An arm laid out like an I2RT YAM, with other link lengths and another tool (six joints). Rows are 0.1 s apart.
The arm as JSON. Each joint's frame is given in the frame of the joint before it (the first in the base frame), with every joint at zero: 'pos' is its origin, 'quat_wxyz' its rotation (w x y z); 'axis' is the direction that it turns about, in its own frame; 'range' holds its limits. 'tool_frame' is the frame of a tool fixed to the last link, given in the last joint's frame.
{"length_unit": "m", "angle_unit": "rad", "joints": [
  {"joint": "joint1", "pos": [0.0, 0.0, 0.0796], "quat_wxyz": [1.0, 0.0, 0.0, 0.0], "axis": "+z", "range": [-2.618, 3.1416]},
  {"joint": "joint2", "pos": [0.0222, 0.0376, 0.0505], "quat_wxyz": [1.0, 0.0, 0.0, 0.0], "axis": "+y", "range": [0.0, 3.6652]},
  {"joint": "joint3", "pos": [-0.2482, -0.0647, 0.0], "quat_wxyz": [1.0, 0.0, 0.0, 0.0], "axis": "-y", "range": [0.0, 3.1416]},
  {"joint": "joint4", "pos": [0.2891, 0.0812, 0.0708], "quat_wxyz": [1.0, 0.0, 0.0, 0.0], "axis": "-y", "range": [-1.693, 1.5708]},
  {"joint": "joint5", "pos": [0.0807, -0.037, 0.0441], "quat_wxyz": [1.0, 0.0, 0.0, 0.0], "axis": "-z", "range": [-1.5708, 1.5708]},
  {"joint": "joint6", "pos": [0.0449, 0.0, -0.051], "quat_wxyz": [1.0, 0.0, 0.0, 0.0], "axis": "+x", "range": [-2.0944, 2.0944]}
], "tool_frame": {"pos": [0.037, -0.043, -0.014], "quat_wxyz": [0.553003, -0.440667, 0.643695, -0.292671]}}
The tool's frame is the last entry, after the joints.
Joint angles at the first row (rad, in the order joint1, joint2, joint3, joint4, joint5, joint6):
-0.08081, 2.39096, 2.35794, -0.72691, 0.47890, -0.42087
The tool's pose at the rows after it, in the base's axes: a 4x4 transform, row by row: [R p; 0 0 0 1], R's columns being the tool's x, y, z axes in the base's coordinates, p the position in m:
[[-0.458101 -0.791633 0.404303 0.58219], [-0.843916 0.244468 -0.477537 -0.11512], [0.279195 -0.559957 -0.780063 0.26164], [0 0 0 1]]
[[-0.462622 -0.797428 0.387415 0.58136], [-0.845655 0.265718 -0.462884 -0.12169], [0.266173 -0.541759 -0.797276 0.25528], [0 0 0 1]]
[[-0.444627 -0.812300 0.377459 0.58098], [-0.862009 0.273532 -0.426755 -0.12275], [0.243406 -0.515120 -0.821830 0.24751], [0 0 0 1]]
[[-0.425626 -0.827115 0.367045 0.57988], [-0.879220 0.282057 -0.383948 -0.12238], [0.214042 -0.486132 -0.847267 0.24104], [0 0 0 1]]
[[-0.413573 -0.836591 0.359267 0.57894], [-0.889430 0.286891 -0.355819 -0.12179], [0.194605 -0.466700 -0.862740 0.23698], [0 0 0 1]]
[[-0.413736 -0.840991 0.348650 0.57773], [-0.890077 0.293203 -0.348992 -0.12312], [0.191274 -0.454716 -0.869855 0.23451], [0 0 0 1]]
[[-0.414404 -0.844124 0.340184 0.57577], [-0.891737 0.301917 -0.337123 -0.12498], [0.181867 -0.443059 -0.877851 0.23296], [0 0 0 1]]
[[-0.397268 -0.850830 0.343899 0.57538], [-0.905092 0.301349 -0.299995 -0.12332], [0.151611 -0.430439 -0.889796 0.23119], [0 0 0 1]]
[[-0.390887 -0.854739 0.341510 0.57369], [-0.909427 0.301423 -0.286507 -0.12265], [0.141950 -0.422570 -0.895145 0.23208], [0 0 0 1]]
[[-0.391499 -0.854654 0.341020 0.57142], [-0.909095 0.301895 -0.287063 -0.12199], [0.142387 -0.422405 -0.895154 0.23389], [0 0 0 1]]
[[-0.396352 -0.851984 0.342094 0.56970], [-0.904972 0.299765 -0.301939 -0.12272], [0.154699 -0.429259 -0.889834 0.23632], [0 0 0 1]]
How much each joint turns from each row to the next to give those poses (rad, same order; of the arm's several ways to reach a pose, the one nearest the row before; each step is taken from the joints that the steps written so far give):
-0.01153, 0.01708, 0.01298, -0.01294, 0.00647, 0.01586
-0.01265, 0.01576, 0.01663, -0.02560, -0.01737, 0.01564
-0.00544, 0.00566, 0.00011, -0.02331, -0.03956, 0.01023
-0.00385, 0.00342, 0.00245, -0.02956, -0.04443, 0.01333
-0.00206, 0.00129, 0.00025, -0.01872, -0.02849, 0.00815
-0.00312, 0.00332, 0.00266, -0.01313, -0.00619, 0.00467
-0.00478, -0.00155, -0.00128, -0.01302, -0.01190, 0.00701
-0.00154, -0.00595, -0.00560, -0.00882, -0.03939, 0.00529
-0.00077, -0.00762, -0.00483, -0.00960, -0.01382, 0.00176
0.00077, -0.01455, -0.01756, 0.00246, 0.00121, 0.00101
-0.00002, -0.01326, -0.01809, 0.01093, 0.01435, -0.00502

